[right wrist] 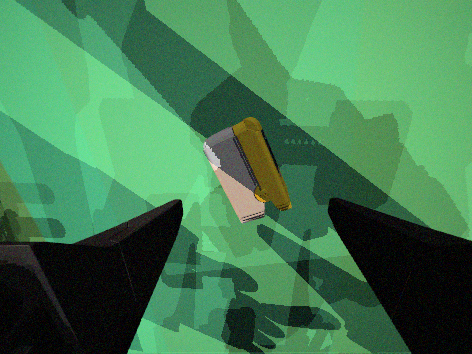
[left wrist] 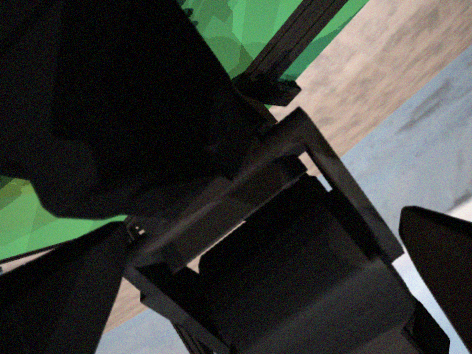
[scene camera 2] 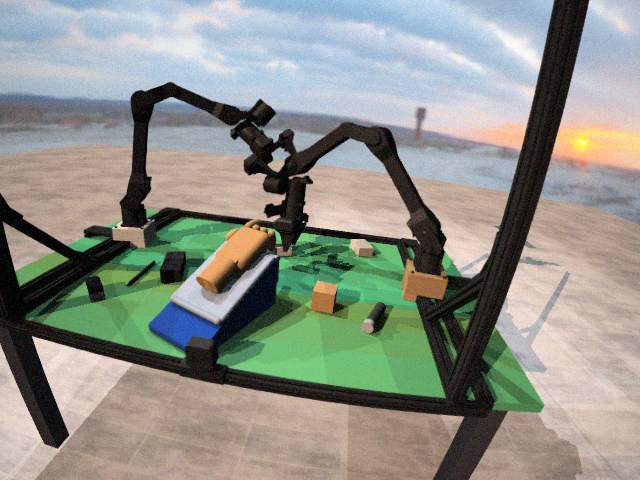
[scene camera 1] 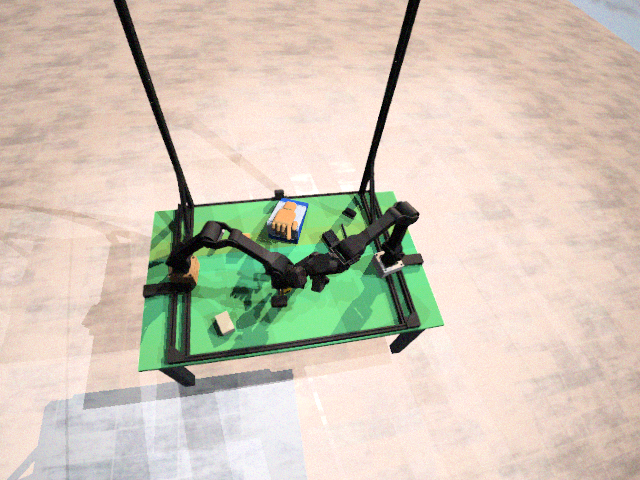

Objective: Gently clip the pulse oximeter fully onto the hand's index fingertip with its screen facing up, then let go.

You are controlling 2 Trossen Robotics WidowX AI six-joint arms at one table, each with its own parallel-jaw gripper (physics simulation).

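Places are measured from the left arm's base along level axes (x ahead, y down, z left), in centimetres.
Pixels of known places: left gripper, between the fingertips: (left wrist: 264, 227) (scene camera 1: 287, 271); right gripper, between the fingertips: (right wrist: 255, 205) (scene camera 2: 289, 248) (scene camera 1: 279, 289); left arm's base, origin of its link: (scene camera 2: 134, 223) (scene camera 1: 388, 259); right arm's base, origin of its link: (scene camera 2: 426, 268) (scene camera 1: 181, 266).
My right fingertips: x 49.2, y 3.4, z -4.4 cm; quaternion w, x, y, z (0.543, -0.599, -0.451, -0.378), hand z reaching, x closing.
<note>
Ahead of a thing's pixels: the offset from my right fingertips to its top centre. Level surfaces: height alone.
The pulse oximeter @(dz +0.3, dx -2.0, dy -0.7 cm) (right wrist: 246, 168) (scene camera 2: 284, 250) is yellow, grey and beige and lies on its side on the green table @(dy +2.5 cm) (scene camera 1: 347, 305) (scene camera 2: 328, 348). It lies apart from the orange hand (scene camera 1: 286, 220) (scene camera 2: 237, 254), which rests on a grey and blue sloped stand (scene camera 1: 303, 208) (scene camera 2: 190, 324). My right gripper (right wrist: 255, 205) (scene camera 1: 280, 297) (scene camera 2: 287, 243) is open, points down and hangs just above the oximeter, one finger to each side, not touching it. My left gripper (scene camera 1: 319, 285) (scene camera 2: 277, 162) is open and empty, high above the table beside the right arm, whose dark body fills the left wrist view.
A beige block @(dz +6.1, dx +24.4, dy -0.5 cm) (scene camera 1: 224, 323) (scene camera 2: 362, 248), an orange cube @(dz -28.0, dx +7.3, dy -2.5 cm) (scene camera 2: 324, 296) and a dark cylinder @(dz -34.0, dx +17.9, dy -0.3 cm) (scene camera 2: 372, 318) lie on the table. Black boxes (scene camera 2: 172, 267) (scene camera 1: 349, 212) and a thin black pen @(dz -17.5, dx -38.9, dy +1.6 cm) (scene camera 2: 141, 272) lie near the left arm's base. Black frame posts (scene camera 1: 385, 114) stand at the table's edges.
</note>
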